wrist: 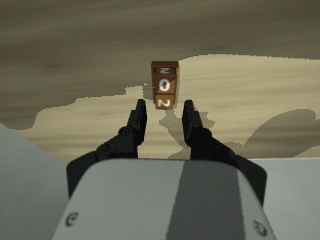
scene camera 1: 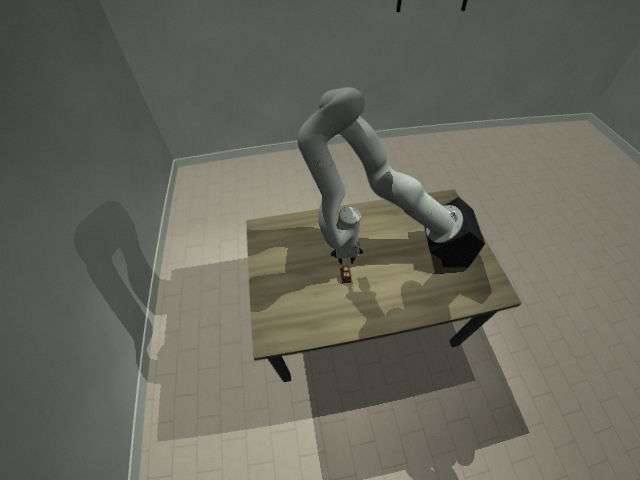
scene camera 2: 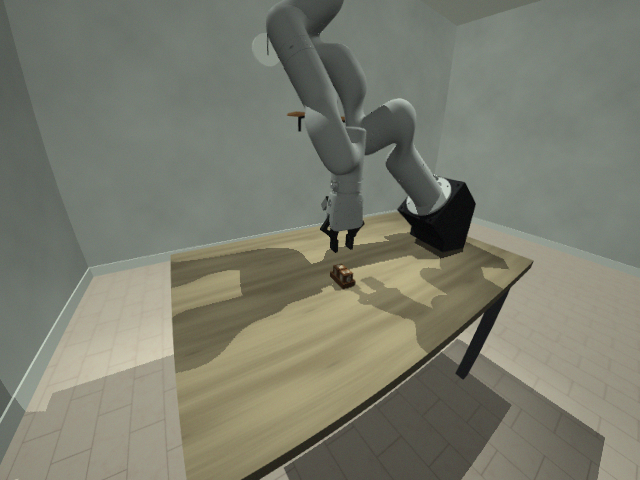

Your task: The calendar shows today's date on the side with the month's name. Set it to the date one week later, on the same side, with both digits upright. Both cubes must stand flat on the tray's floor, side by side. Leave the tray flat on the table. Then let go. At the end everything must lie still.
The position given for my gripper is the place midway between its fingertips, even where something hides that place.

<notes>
I see my gripper [scene camera 2: 341, 249].
My gripper is seen too in the wrist view [wrist: 164, 109].
</notes>
